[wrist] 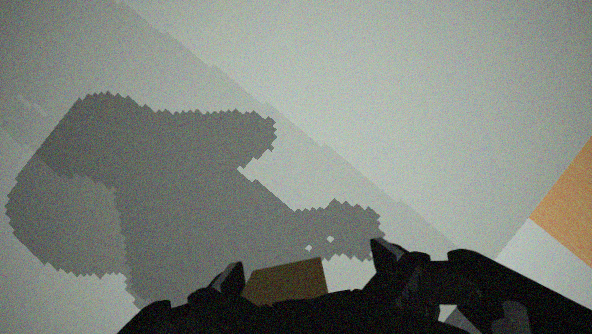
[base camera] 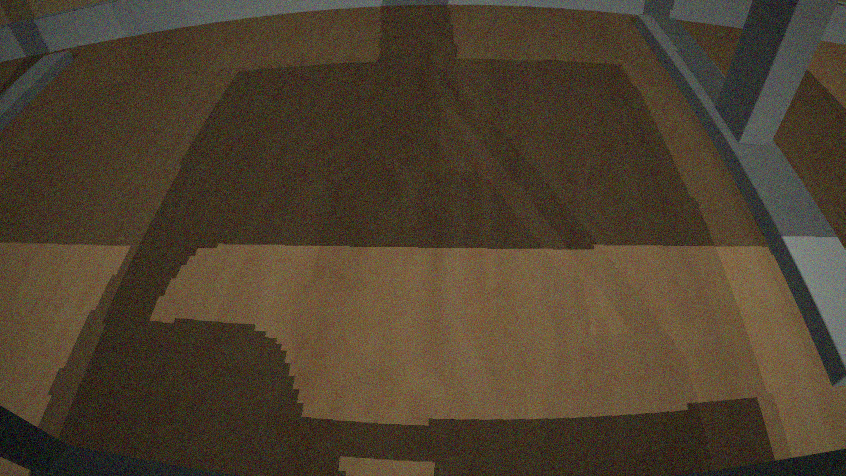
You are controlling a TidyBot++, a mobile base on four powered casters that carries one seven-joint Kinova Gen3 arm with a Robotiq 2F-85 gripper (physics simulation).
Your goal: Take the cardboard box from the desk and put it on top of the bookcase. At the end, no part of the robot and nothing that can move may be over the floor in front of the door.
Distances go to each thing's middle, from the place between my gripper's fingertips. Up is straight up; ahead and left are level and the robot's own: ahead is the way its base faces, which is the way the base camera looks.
Now: the brown cardboard box (wrist: 305, 279) 4 cm to the left of my hand, 3 cm behind it and 2 cm above it.
